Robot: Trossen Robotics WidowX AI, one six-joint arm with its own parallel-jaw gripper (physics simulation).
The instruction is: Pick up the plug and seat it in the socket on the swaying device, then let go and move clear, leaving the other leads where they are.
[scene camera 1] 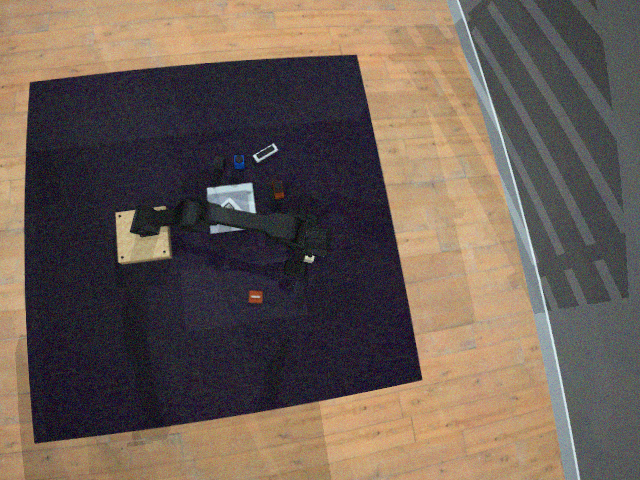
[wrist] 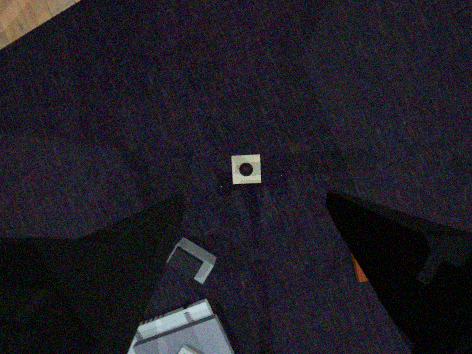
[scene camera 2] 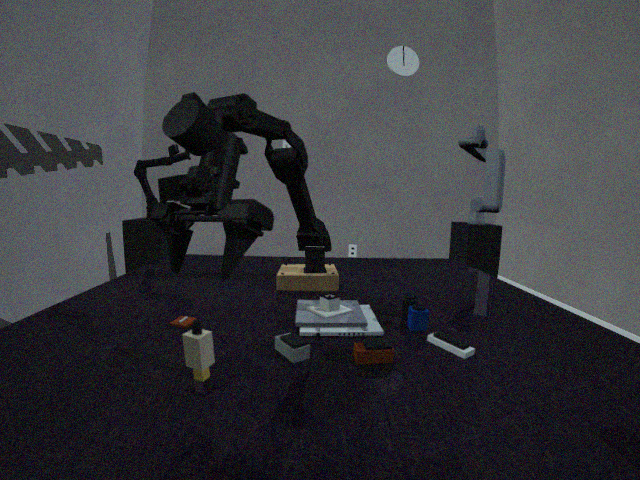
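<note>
The plug (scene camera 1: pixel 308 258) (scene camera 2: pixel 198 350) (wrist: pixel 246 169), a cream block with a yellow lower end and a black round stub on top, stands upright on the dark mat. My gripper (scene camera 2: pixel 201 272) (wrist: pixel 254 198) is open and empty, pointing down above the plug, with clear height between fingertips and plug in scene camera 2. In the wrist view the plug shows between the fingers' lines, slightly beyond the tips. The device (scene camera 1: pixel 243 192) (scene camera 2: pixel 305 316) (wrist: pixel 200 336) is a grey plate on a whitish base. Its small pale socket block (scene camera 2: pixel 329 302) sits on a white diamond. The arm partly covers the device in scene camera 1.
Around the device are a grey block (scene camera 2: pixel 292 351) (wrist: pixel 207 265), an orange block (scene camera 1: pixel 278 194) (scene camera 2: pixel 373 353) (wrist: pixel 359 270), a blue block (scene camera 1: pixel 238 162) (scene camera 2: pixel 417 318), a black block (scene camera 1: pixel 219 164) and a white bar (scene camera 1: pixel 273 148) (scene camera 2: pixel 450 347). A flat orange-red piece (scene camera 1: pixel 255 300) lies apart.
</note>
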